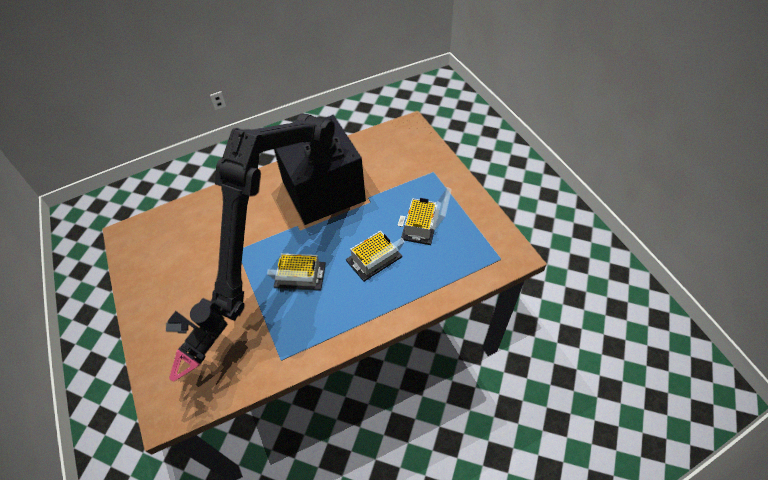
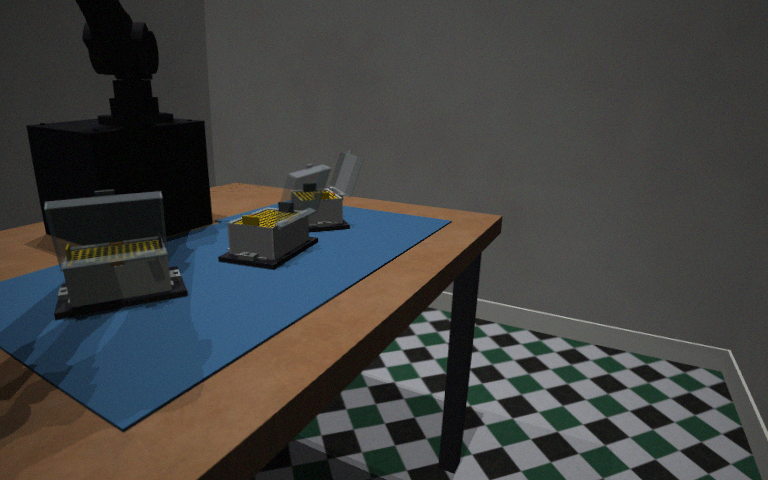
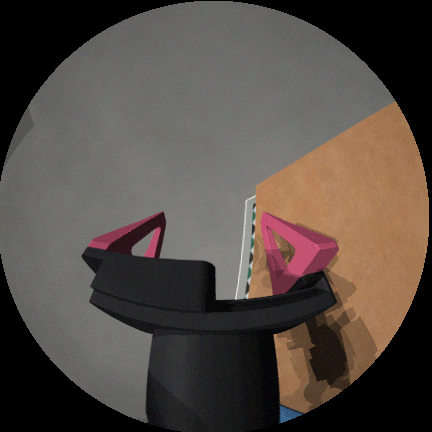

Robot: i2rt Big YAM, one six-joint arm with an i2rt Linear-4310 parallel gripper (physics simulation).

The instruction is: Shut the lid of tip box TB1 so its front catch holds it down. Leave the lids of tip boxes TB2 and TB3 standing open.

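Places are measured from the arm's base along level axes (x right, y back, z down), in metres.
Pixels of known places: gripper, between the fingertips: (image 1: pixel 172 379) (image 3: pixel 212 216); arm's base, origin of its link: (image 1: pixel 324 152) (image 2: pixel 136 122).
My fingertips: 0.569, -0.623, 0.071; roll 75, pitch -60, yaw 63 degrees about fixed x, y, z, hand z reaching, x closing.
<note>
For each thing: its middle in the pictures, then the offset to it from my fingertips, as dx, dy, dz. Level surfaces: height alone.
- left box, middle of its body: (image 2: pixel 119 267) (image 1: pixel 299 266) -0.395, +0.326, +0.110
- middle box, middle of its body: (image 2: pixel 264 231) (image 1: pixel 371 250) -0.635, +0.315, +0.110
- right box, middle of its body: (image 2: pixel 310 207) (image 1: pixel 417 218) -0.822, +0.398, +0.110
- blue mat, height of its surface: dz +0.143
- wooden table, height of its surface: dz +0.146
Three grey tip boxes with yellow racks stand on dark bases; I cannot read which is TB1, TB2 or TB3. The left box (image 1: pixel 297 264) (image 2: pixel 118 281) has its clear lid (image 1: pixel 272 272) (image 2: pixel 107 217) standing open. The middle box (image 1: pixel 373 249) (image 2: pixel 249 240) has its clear lid (image 1: pixel 399 244) (image 2: pixel 308 178) open on its right side. The right box (image 1: pixel 420 215) (image 2: pixel 334 211) has its clear lid (image 1: pixel 445 203) (image 2: pixel 347 171) open, leaning outward. My gripper (image 1: pixel 174 375) (image 3: pixel 212 216) is open and empty, above the table's left front, away from the boxes.
The boxes stand on a blue mat (image 1: pixel 339 311) (image 2: pixel 237 322) on a wooden table (image 1: pixel 130 283) (image 2: pixel 271 401) (image 3: pixel 360 190). The arm's black pedestal (image 1: pixel 328 198) (image 2: pixel 124 164) stands behind the mat. The middle box's open lid is close to the right box.
</note>
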